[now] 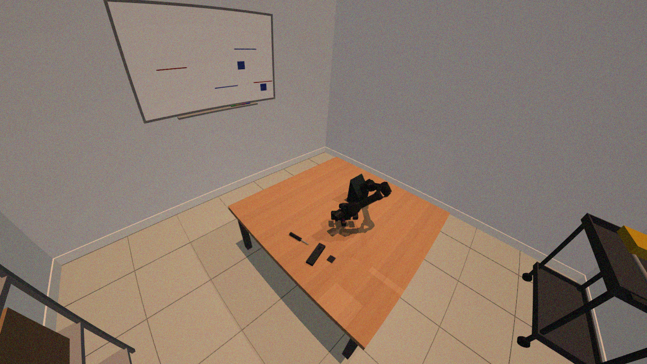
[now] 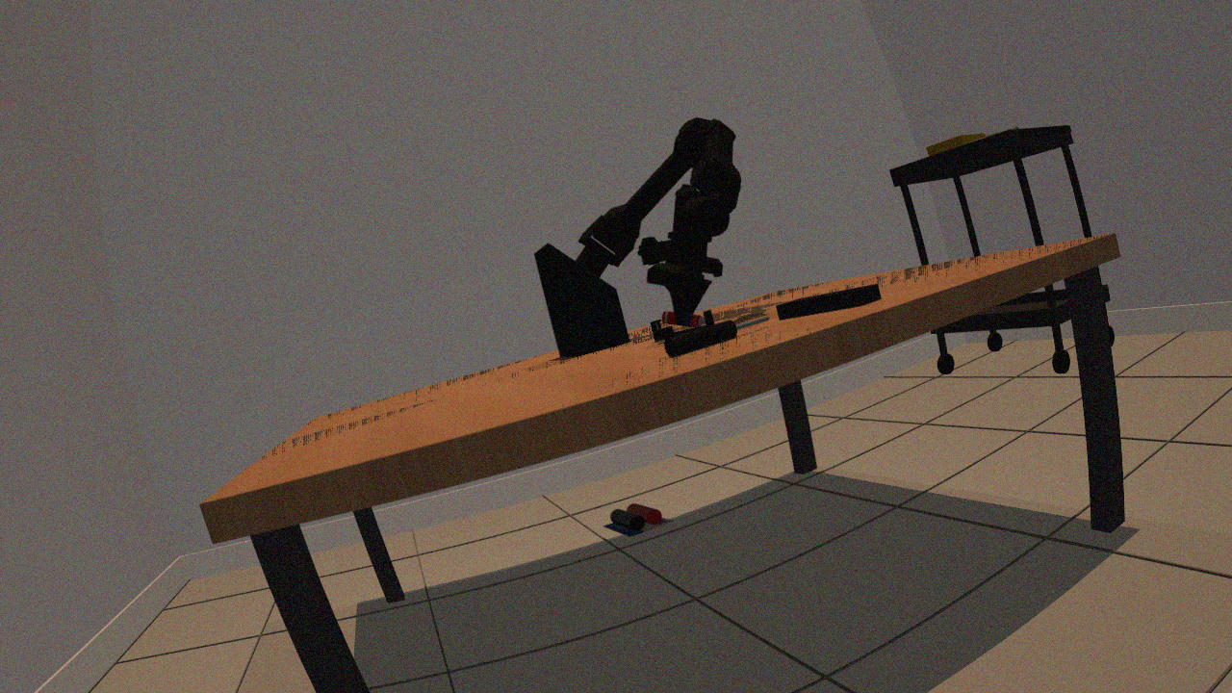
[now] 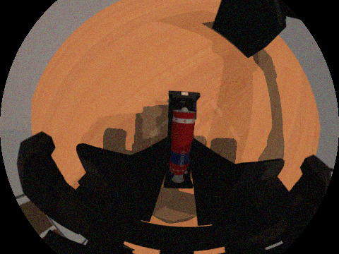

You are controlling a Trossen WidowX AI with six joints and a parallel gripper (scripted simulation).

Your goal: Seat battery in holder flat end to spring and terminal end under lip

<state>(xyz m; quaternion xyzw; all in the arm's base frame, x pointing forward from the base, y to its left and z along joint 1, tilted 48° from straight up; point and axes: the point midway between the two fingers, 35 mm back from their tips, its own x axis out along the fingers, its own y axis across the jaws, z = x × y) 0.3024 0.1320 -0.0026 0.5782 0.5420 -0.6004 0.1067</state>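
The battery is 10 mm above my gripper tip. Also, from my gripper tip: black battery cover: 290 mm ahead, 180 mm to the left, 20 mm below; black screwdriver: 350 mm ahead, 60 mm to the right, 10 mm below; black remote: 340 mm ahead, 90 mm to the left.
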